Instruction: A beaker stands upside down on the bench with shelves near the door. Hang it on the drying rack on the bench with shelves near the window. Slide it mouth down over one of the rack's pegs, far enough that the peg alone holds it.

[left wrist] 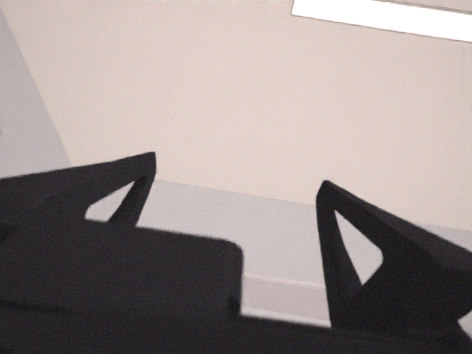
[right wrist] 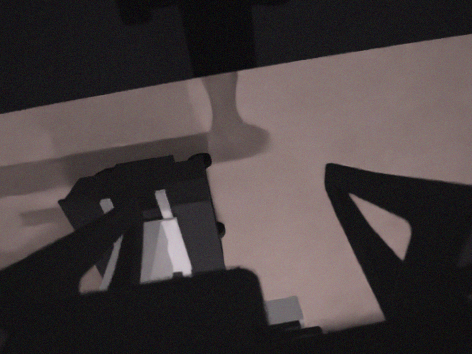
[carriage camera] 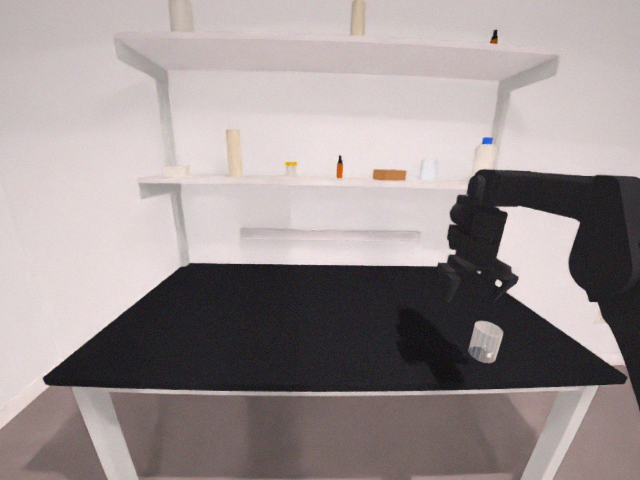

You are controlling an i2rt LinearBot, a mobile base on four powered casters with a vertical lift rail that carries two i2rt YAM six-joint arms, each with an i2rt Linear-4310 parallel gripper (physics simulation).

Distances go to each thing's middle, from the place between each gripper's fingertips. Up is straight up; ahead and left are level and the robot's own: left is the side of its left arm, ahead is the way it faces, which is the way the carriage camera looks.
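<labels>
My left gripper: 85 cm to the left of the clear beaker (carriage camera: 486, 338), 51 cm short of it, 50 cm above it.
My right gripper: 150 mm to the left of the clear beaker, 110 mm short of it, 190 mm above it.
</labels>
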